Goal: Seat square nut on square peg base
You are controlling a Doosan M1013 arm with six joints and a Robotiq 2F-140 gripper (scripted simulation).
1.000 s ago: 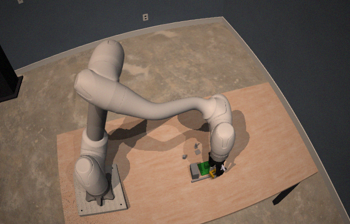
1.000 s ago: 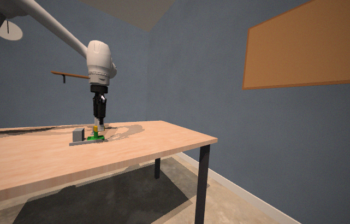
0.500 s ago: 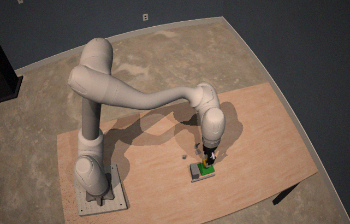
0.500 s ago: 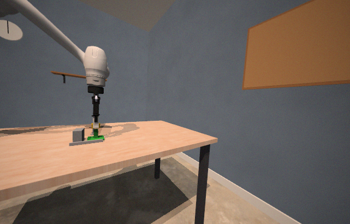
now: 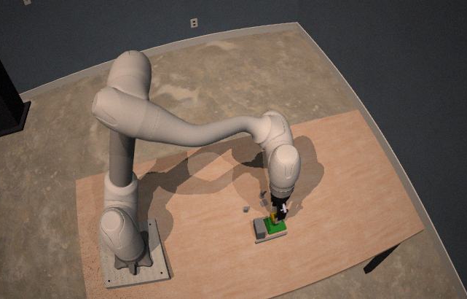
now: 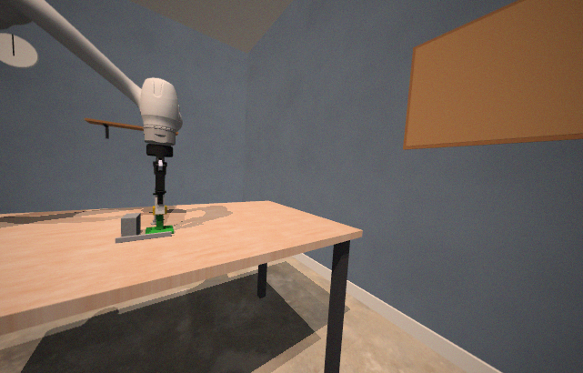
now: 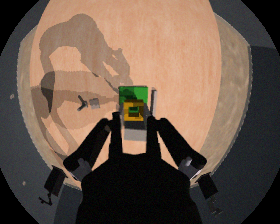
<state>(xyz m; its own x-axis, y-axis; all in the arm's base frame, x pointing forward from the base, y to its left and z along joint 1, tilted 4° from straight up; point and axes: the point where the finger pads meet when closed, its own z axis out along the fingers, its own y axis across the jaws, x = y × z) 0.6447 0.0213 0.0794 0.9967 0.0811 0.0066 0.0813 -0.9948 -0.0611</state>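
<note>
Now: hand 7 cm past the grey block, 7 cm above it and 2 cm to the left of it. The rest, counted from my hand: thin grey strip: 10 cm below, 6 cm to the right, 3 cm behind.
</note>
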